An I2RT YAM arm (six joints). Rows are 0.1 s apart.
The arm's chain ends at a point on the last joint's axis. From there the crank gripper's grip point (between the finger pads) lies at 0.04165 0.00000 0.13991 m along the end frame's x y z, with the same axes.
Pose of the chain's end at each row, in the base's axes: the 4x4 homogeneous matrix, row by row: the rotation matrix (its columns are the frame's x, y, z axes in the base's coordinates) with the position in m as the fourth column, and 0 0 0 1 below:
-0.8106 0.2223 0.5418 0.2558; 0.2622 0.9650 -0.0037 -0.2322; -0.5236 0.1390 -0.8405 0.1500; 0 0 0 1
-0.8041 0.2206 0.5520 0.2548; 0.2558 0.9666 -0.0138 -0.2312; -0.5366 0.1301 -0.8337 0.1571; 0 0 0 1
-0.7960 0.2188 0.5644 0.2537; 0.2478 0.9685 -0.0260 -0.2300; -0.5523 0.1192 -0.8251 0.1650; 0 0 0 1
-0.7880 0.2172 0.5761 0.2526; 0.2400 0.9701 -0.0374 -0.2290; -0.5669 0.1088 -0.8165 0.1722; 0 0 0 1
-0.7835 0.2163 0.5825 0.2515; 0.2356 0.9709 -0.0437 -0.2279; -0.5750 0.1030 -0.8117 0.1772; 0 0 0 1
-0.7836 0.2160 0.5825 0.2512; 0.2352 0.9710 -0.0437 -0.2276; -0.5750 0.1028 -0.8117 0.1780; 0 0 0 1
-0.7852 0.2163 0.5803 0.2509; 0.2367 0.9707 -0.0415 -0.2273; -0.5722 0.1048 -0.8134 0.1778; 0 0 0 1
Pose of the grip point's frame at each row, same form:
-0.8106 0.2223 0.5418 0.2978; 0.2622 0.9650 -0.0037 -0.2218; -0.5236 0.1390 -0.8405 0.0106; 0 0 0 1
-0.8041 0.2206 0.5520 0.2985; 0.2558 0.9666 -0.0138 -0.2225; -0.5366 0.1301 -0.8337 0.0181; 0 0 0 1
-0.7960 0.2188 0.5644 0.2995; 0.2478 0.9685 -0.0260 -0.2233; -0.5523 0.1192 -0.8251 0.0266; 0 0 0 1
-0.7880 0.2172 0.5761 0.3004; 0.2400 0.9701 -0.0374 -0.2242; -0.5669 0.1088 -0.8165 0.0344; 0 0 0 1
-0.7835 0.2163 0.5825 0.3004; 0.2356 0.9709 -0.0437 -0.2242; -0.5750 0.1030 -0.8117 0.0397; 0 0 0 1
-0.7836 0.2160 0.5825 0.3001; 0.2352 0.9710 -0.0437 -0.2239; -0.5750 0.1028 -0.8117 0.0405; 0 0 0 1
-0.7852 0.2163 0.5803 0.2994; 0.2367 0.9707 -0.0415 -0.2232; -0.5722 0.1048 -0.8134 0.0402; 0 0 0 1

